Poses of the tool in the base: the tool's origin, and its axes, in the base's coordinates. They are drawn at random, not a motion.
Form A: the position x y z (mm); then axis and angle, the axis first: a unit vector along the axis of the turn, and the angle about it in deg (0 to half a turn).
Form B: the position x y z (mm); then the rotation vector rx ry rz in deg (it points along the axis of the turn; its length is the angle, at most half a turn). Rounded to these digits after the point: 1 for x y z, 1 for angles.
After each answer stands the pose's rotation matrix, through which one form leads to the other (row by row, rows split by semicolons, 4 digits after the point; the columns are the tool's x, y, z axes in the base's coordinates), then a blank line. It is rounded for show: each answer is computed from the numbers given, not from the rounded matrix.
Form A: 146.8 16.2 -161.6 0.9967 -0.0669 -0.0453 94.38
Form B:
146.8 16.2 -161.6 94.1 -6.3 -4.3
0.9930 -0.0266 -0.1153; -0.1169 -0.0716 -0.9906; 0.0181 0.9971 -0.0742

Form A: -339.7 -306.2 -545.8 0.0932 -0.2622 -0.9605 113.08
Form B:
-339.7 -306.2 -545.8 10.5 -29.6 -108.6
-0.3799 0.8496 -0.3658; -0.9176 -0.2963 0.2648; 0.1166 0.4363 0.8922

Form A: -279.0 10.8 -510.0 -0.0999 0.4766 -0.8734 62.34
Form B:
-279.0 10.8 -510.0 -6.2 29.7 -54.4
0.4696 0.7481 0.4689; -0.7991 0.5859 -0.1345; -0.3754 -0.3115 0.8729

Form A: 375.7 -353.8 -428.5 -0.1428 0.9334 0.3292 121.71
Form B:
375.7 -353.8 -428.5 -17.4 113.6 40.1
-0.4945 -0.4834 0.7223; 0.0767 0.8036 0.5903; -0.8658 0.3473 -0.3603

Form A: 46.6 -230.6 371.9 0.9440 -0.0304 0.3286 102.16
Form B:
46.6 -230.6 371.9 96.4 -3.1 33.6
0.8682 -0.3560 0.3458; 0.2865 -0.2095 -0.9349; 0.4052 0.9107 -0.0799

